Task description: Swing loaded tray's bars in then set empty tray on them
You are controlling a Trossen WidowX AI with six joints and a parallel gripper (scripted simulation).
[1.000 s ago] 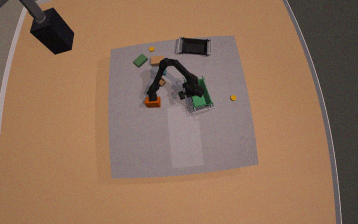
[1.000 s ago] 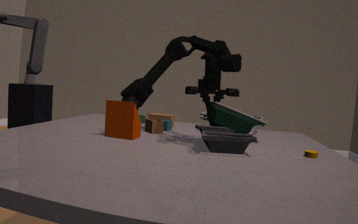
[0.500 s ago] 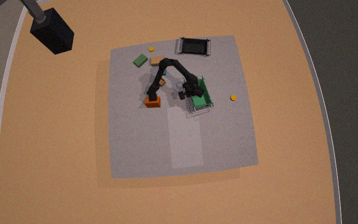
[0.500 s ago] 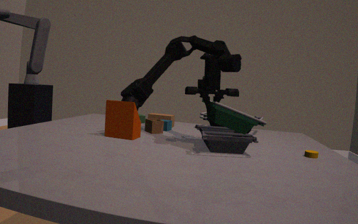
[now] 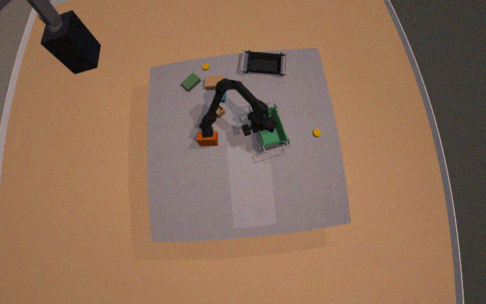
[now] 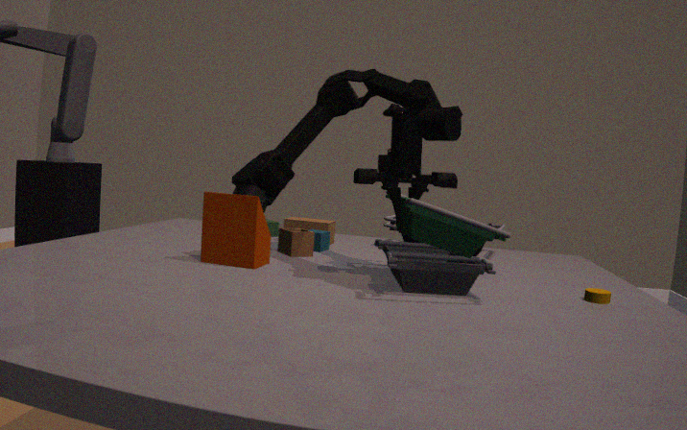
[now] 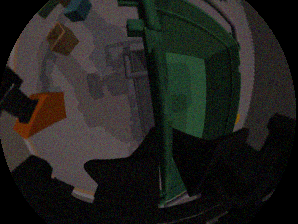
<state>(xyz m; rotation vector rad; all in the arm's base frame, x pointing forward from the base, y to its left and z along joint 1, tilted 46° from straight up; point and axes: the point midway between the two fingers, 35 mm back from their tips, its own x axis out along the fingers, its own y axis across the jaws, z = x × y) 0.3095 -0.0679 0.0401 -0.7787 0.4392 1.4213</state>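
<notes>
My gripper tip is now 7 cm short of the green tray, 2 cm below it and 1 cm to the right of it. The rest, counted from my gripper tip: small box: 24 cm behind, 20 cm to the left, 9 cm below; cyan block: 30 cm to the left, 21 cm behind, 8 cm below; tan block: 42 cm to the left, 25 cm behind, 8 cm below.
</notes>
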